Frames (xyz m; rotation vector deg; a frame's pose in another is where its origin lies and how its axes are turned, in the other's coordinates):
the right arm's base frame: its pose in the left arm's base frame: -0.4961 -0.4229 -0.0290 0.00 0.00 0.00
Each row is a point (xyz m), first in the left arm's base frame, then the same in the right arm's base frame.
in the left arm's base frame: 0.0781 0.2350 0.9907
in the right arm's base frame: 0.5742 0.6579 1.0197
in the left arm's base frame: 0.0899 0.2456 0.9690
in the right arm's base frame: 0.5860 0.6685 0.9980
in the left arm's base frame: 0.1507 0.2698 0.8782
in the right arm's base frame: 0.6468 0.6927 0.9072
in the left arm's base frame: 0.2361 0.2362 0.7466
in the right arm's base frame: 0.7322 0.6591 0.7756
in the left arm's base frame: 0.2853 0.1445 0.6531
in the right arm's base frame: 0.7814 0.5674 0.6821
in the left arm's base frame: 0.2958 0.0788 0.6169
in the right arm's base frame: 0.7919 0.5017 0.6459
